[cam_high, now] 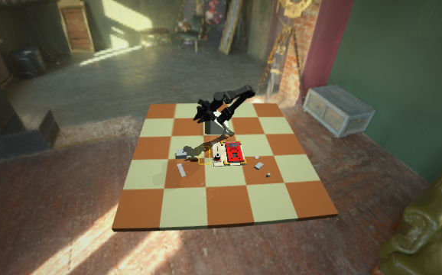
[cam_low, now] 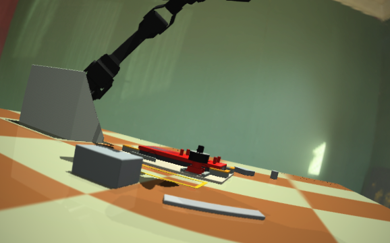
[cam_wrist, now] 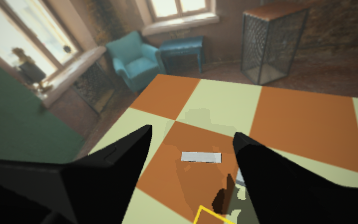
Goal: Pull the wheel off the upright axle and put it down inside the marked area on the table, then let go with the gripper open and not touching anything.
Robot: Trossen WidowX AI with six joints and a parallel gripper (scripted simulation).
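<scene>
Now: gripper tip 2 cm short of the dark grey wheel, 15 cm to the right of it and 30 cm above it. The rest, counted from my gripper tip: flat grey bar: 8 cm ahead, 11 cm to the right, 34 cm below; grey block: 7 cm behind, 10 cm to the right, 32 cm below; upright axle: 1 cm ahead, 15 cm to the left, 30 cm below.
</scene>
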